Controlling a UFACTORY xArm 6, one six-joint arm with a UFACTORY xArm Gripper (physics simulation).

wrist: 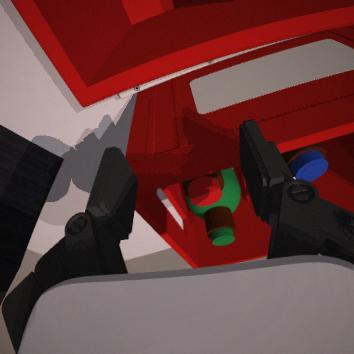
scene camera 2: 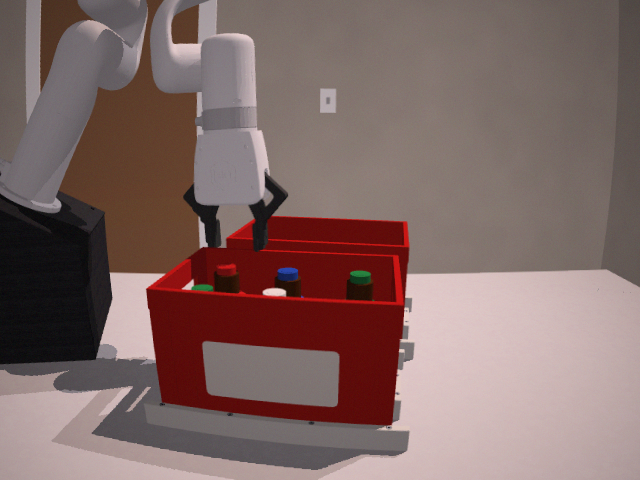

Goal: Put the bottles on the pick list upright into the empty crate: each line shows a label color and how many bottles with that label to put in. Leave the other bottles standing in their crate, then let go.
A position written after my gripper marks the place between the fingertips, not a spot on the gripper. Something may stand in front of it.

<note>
In view: my gripper (scene camera 2: 237, 249), a blue-capped bottle (wrist: 308, 162), a red-capped bottle (scene camera 2: 226, 279), a green-capped bottle (scene camera 2: 360, 285) and a green-capped bottle (wrist: 219, 224).
The red-capped bottle also shows in the wrist view (wrist: 204, 190). My gripper also shows in the wrist view (wrist: 181, 153).
</note>
